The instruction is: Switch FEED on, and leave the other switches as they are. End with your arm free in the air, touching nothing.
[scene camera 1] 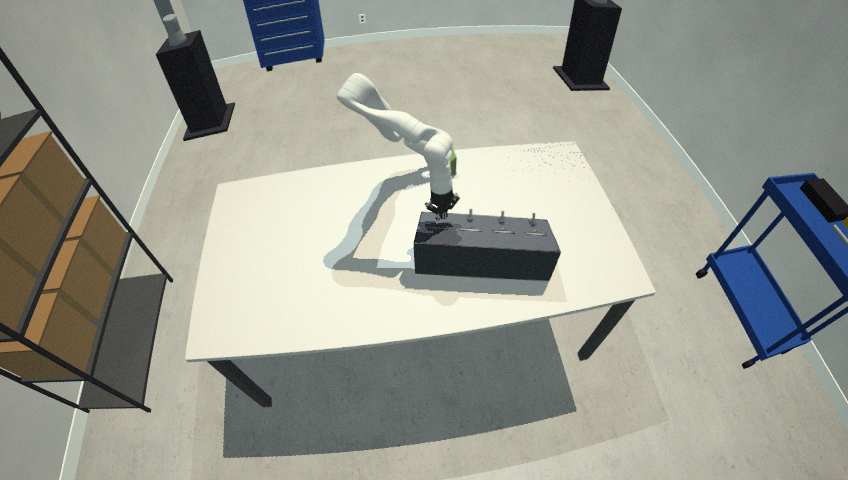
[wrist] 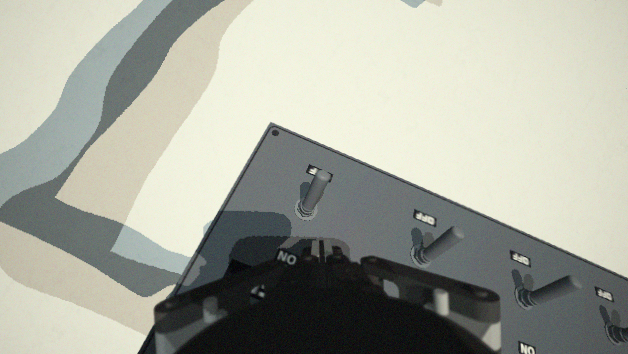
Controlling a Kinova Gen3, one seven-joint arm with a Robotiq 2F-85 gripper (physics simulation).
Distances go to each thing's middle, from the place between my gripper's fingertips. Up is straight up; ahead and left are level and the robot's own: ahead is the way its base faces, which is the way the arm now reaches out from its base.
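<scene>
Dark switch box point(scene camera 1: 484, 247): 50 mm below my hand, 90 mm ahead, 140 mm to the left.
</scene>
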